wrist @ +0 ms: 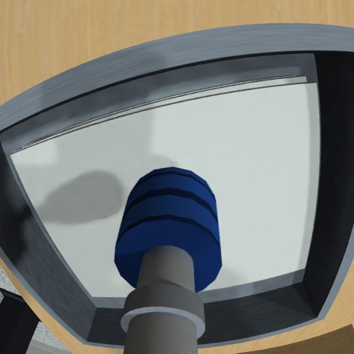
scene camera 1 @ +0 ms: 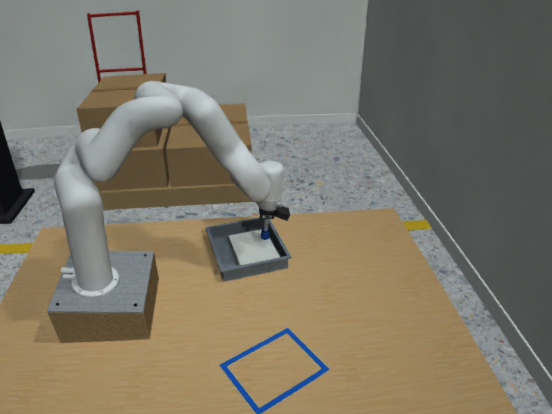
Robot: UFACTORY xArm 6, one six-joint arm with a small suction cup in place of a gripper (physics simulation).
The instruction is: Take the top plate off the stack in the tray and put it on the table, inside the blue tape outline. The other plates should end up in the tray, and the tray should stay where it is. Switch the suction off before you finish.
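Places are measured from the arm's base along level axes (x left, y up, z ahead), in centimetres.
Pixels of known places: hand at its tool point: (scene camera 1: 265, 236); arm's base at its link origin: (scene camera 1: 95, 282).
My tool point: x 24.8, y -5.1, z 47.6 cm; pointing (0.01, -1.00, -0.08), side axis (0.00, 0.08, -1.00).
Ahead of a thing's pixels: the offset from my tool point to its top centre. "spot": to the spot under its first point. Level surfaces: height alone.
The grey tray @[dx +0.4, dy -1.7, dz -6.1 cm] (scene camera 1: 256, 270) (wrist: 200, 42) stands near the table's back edge. A stack of pale square plates lies in it; the top plate @[dx +0.1, dy -3.9, dz -3.8 cm] (scene camera 1: 251, 248) (wrist: 260, 150) covers most of those below. Thin edges of lower plates show along its upper side in the wrist view. My gripper (scene camera 1: 265, 237) (wrist: 170, 200), a blue suction cup, is over the top plate's back right part in the scene view. A shadow beside the cup suggests a small gap; it holds no plate. The blue tape outline @[spot: dx -39.8, dy -6.6, dz -4.9 cm] (scene camera 1: 255, 348) lies on the table's front part, with no plate inside.
The wooden table @[dy -6.8 cm] (scene camera 1: 360, 300) carries my arm's base block (scene camera 1: 102, 325) at the left. Tray walls rise around the plates, close to the cup. Cardboard boxes (scene camera 1: 200, 160) and a red hand truck frame (scene camera 1: 114, 15) stand behind the table. A dark wall (scene camera 1: 465, 125) is at the right.
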